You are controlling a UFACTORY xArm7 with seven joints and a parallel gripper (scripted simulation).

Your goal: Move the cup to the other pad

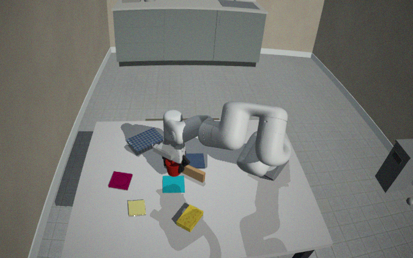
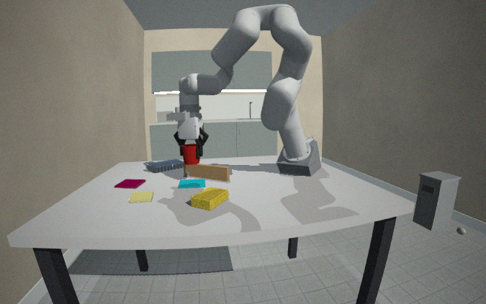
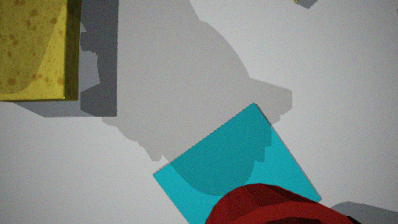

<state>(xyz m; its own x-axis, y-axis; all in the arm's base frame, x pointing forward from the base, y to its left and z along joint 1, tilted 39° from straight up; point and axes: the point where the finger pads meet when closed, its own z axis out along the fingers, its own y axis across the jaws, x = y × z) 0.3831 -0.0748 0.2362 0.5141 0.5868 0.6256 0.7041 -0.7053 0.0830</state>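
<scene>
The blue marble lies 10 mm to the right of my hand and 30 mm below it. From my hand the other things lie so: green marble: 10 mm ahead, 30 mm below; wooden rail: 50 mm behind, 70 mm to the right, 110 mm below; red cup: 20 mm below.
</scene>
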